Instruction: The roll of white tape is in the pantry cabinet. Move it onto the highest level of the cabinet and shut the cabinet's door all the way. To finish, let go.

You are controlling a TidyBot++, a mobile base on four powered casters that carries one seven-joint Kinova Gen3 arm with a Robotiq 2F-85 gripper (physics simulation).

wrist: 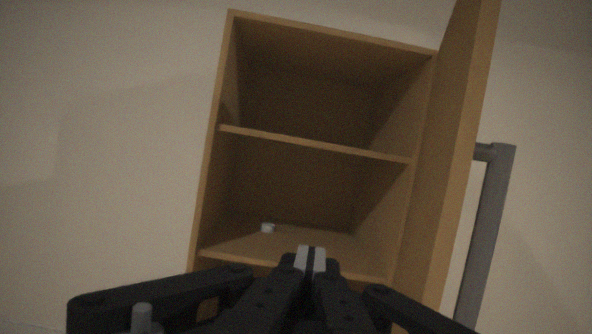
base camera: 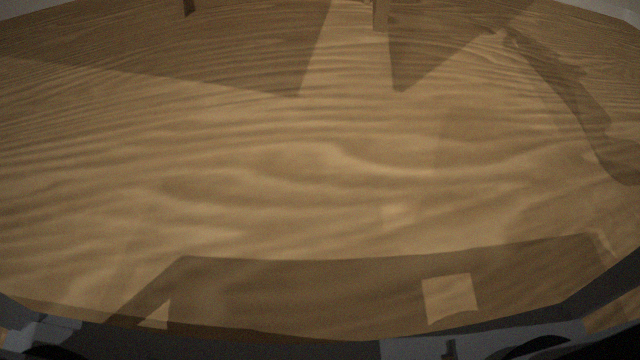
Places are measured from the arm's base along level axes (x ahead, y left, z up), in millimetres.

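Pixels of known places: gripper, fingertip midpoint: (wrist: pixel 309 264).
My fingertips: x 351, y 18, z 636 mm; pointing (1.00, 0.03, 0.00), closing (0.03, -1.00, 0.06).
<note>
Behind a point stands the place of what it marks.
In the wrist view the pantry cabinet (wrist: pixel 315 146) @[x 1052, y 62, z 702 mm] stands open, with a top compartment, a middle compartment and part of a lower one showing. The small roll of white tape (wrist: pixel 268 227) @[x 1307, y 186, z 399 mm] sits in the middle compartment, towards the back and left of centre. The cabinet's door (wrist: pixel 457 165) @[x 523, y -107, z 704 mm] is swung wide open on the right, with a grey bar handle (wrist: pixel 487 235) @[x 545, y -162, z 637 mm] on its outer side. My gripper (wrist: pixel 309 264) @[x 351, y 18, z 636 mm] is shut and empty, in front of the cabinet, and it hides part of the lower board. The cabinet body and the tape do not show in the base camera view.
The open door and its protruding handle stand to the right of the gripper. A plain wall (wrist: pixel 110 135) @[x 1471, y 947, z 603 mm] is around the cabinet. In the base camera view, two wooden posts (base camera: pixel 380 15) @[x 522, y -109, z -218 mm] (base camera: pixel 188 7) @[x 1041, y 320, z -382 mm] meet the wood floor (base camera: pixel 300 210) @[x 344, y -7, z -396 mm] at the far side.
</note>
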